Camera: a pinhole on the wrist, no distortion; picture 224 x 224 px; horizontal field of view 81.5 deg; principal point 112.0 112.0 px. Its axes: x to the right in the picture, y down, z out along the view. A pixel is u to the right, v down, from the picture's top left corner.
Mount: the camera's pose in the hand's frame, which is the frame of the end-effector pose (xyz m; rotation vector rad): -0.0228 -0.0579 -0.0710 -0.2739 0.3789 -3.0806
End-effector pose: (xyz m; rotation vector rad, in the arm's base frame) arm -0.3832 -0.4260 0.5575 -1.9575 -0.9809 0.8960
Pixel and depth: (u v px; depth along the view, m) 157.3 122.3 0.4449
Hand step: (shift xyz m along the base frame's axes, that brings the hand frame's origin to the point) -0.4183 0.1191 0.0241
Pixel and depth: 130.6 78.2 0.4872
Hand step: -0.3817 0.1535 -0.1570
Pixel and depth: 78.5 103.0 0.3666
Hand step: -0.1982 0.2474 -0.0607
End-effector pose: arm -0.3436 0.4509 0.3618 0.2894 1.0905 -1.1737
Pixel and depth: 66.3 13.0 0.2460
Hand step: 0.1599 -0.1674 -0.0118
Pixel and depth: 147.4 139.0 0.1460
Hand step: -0.0678 -0.0770 0.1036
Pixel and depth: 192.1 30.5 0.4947
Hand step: 0.3814 -0.1770 0.4136
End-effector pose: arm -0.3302 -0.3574 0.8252 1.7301 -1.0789 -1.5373
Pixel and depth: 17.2 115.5 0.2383
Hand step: -0.0999 -0.0952 -0.2137
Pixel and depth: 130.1 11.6 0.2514
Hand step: -0.2314 -0.0032 0.0277
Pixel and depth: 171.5 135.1 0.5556
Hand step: -0.4151 0.3433 -0.2418
